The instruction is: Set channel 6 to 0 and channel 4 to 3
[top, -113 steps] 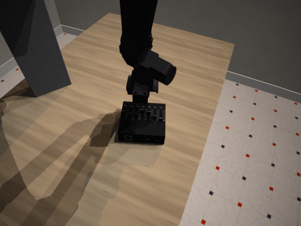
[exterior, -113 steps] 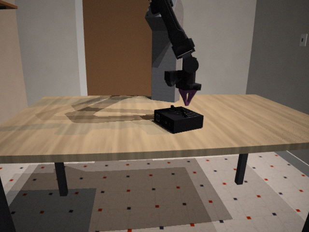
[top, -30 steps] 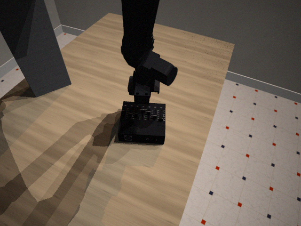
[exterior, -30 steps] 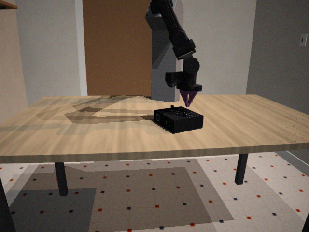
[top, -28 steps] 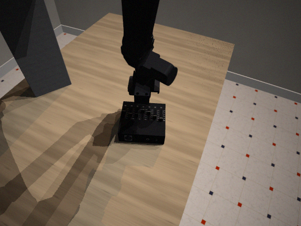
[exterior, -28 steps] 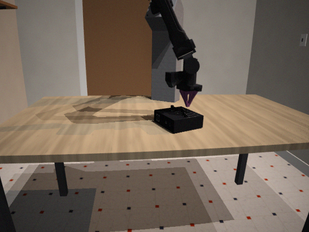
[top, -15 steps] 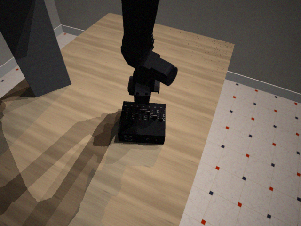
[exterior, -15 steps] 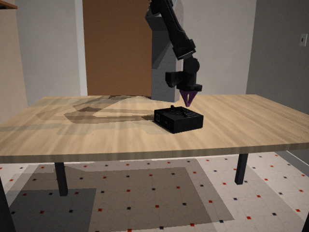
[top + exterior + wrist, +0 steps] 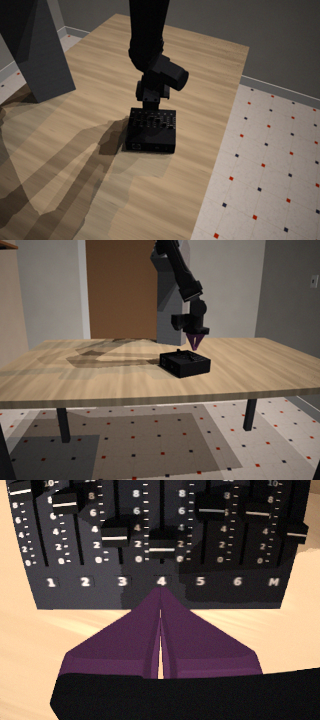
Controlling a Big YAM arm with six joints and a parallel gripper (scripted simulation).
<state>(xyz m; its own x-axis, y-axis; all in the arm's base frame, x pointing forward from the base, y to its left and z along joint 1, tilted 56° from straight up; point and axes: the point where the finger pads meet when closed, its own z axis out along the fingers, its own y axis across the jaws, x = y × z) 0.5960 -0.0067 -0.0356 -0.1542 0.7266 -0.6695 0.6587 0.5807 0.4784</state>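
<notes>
Now: hand 20 mm to the left of the channel 4 cap and 20 mm above it. Round my hand: channel 5 cap: 10 mm behind, 50 mm to the right, 20 mm below; then channel 6 cap: 30 mm behind, 50 mm to the right, 20 mm below; then channel 3 cap: 30 mm ahead, 20 mm to the right, 20 mm below.
</notes>
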